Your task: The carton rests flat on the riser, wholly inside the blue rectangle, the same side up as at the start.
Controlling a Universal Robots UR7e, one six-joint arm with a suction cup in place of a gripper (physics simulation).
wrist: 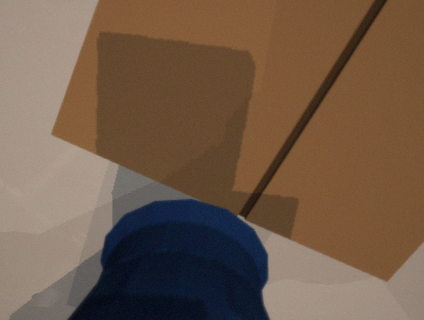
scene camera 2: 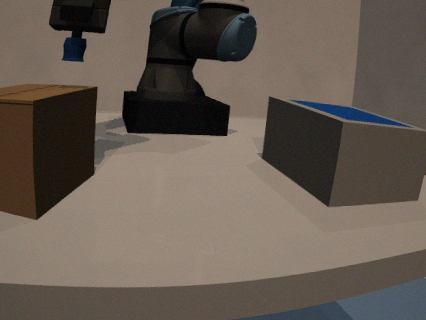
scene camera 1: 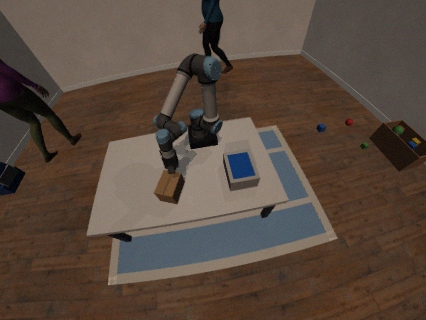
Labels:
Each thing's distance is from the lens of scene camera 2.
brown carton [scene camera 2: 54, 124]: 44 cm
grey riser [scene camera 2: 344, 156]: 53 cm
The marked spots on the brown carton and the grey riser are 37 cm apart.

